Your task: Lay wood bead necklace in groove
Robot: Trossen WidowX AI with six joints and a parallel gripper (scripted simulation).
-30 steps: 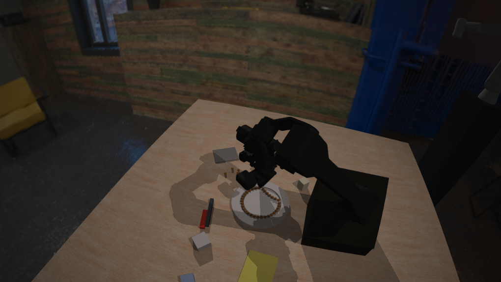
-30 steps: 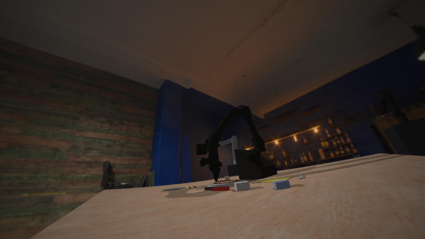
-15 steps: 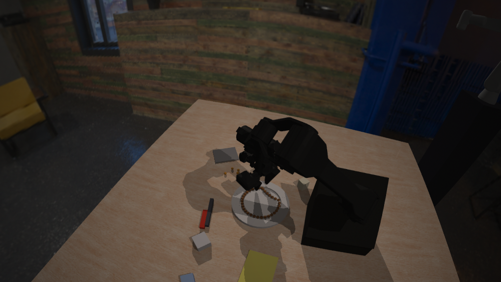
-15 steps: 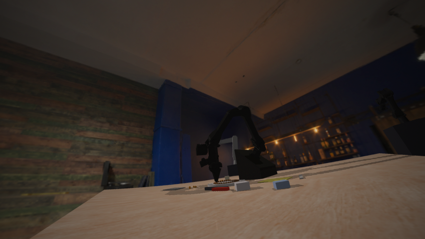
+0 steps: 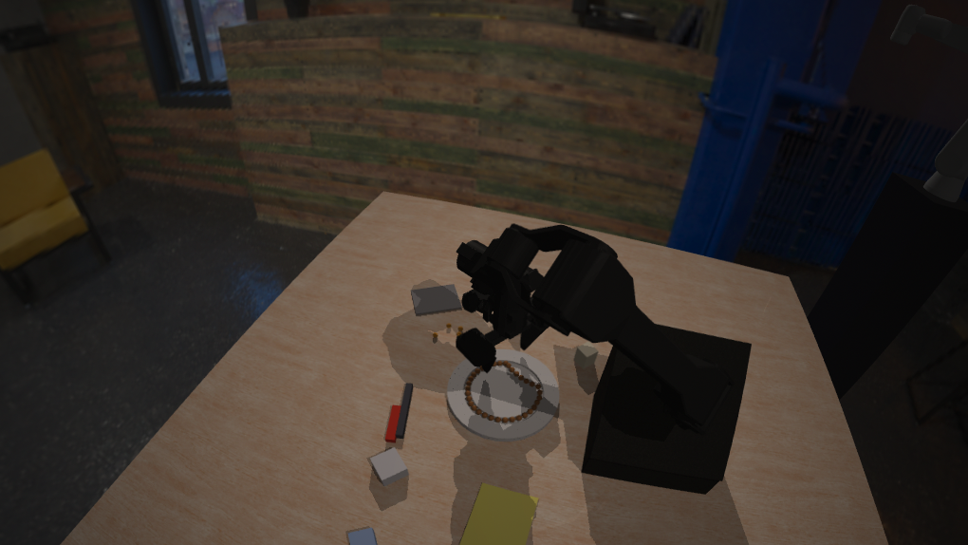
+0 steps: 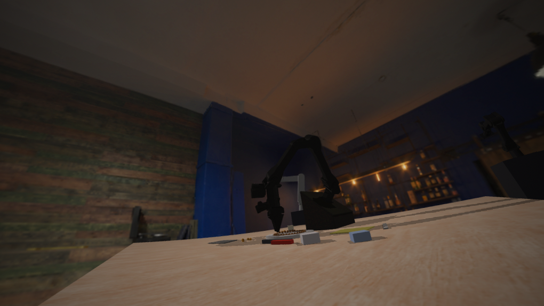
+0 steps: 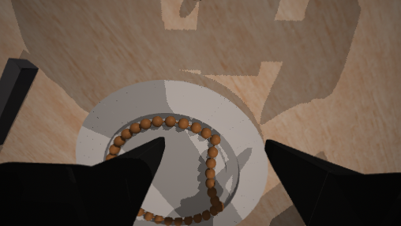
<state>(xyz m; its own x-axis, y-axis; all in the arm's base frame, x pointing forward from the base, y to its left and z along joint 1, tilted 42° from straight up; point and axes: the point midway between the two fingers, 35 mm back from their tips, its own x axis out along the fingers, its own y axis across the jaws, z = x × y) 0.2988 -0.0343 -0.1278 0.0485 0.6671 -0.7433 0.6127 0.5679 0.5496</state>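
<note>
Now: the round white bead board 6 cm to the left of my gripper tip, 1 cm below it and 1 cm behind it. Also, from my gripper tip: grey tile: 18 cm ahead, 15 cm to the right, 2 cm below; then dark bar: 16 cm to the left, 15 cm ahead, 2 cm below; then pale cube: 15 cm behind, 5 cm to the right.
</note>
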